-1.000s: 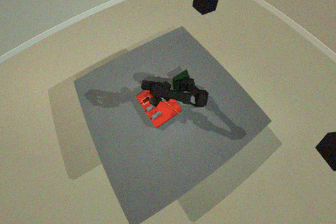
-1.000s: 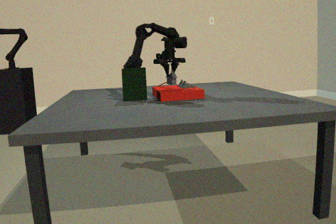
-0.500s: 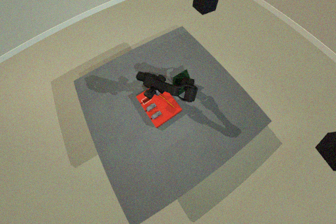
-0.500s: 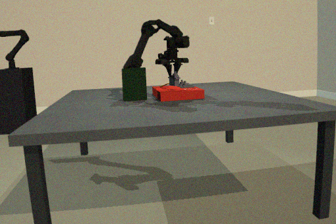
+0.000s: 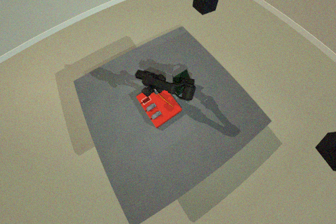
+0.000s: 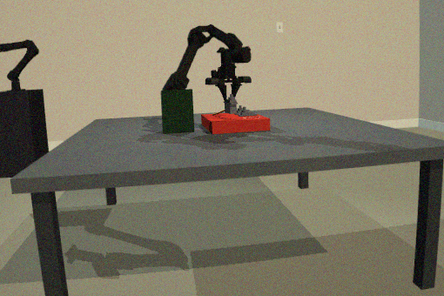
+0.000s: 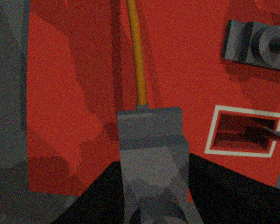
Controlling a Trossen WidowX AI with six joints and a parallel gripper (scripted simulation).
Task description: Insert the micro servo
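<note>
Now: the red deck 20 mm behind my gripper tip, 70 mm to the left of it and 100 mm below it.
</note>
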